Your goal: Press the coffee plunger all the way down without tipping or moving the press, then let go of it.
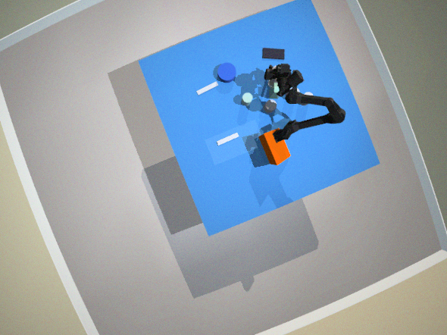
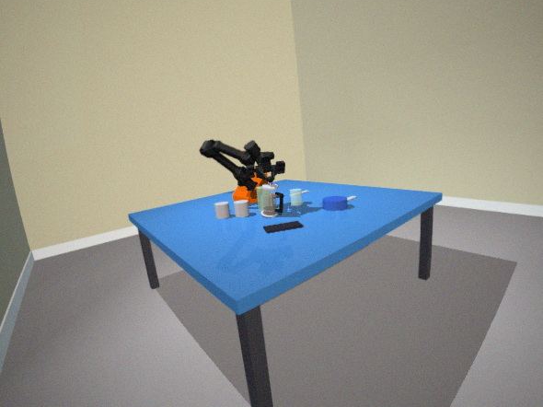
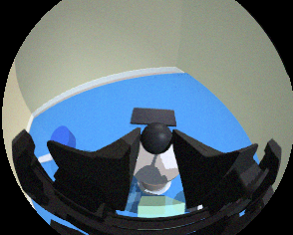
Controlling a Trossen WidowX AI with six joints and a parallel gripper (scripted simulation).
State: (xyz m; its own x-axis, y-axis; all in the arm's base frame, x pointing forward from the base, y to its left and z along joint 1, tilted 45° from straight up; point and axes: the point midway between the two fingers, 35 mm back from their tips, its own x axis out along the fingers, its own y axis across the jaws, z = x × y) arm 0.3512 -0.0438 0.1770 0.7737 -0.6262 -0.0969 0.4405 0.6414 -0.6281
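Right now my gripper tip is 1 cm past the coffee press, 1 cm to the right of it and 9 cm above it. Round my gripper tip: flat black slab (15 cm ahead, 9 cm to the right, 17 cm below); blue pan (15 cm ahead, 27 cm to the left, 15 cm below); pale green mug (7 cm behind, 23 cm to the left, 14 cm below).
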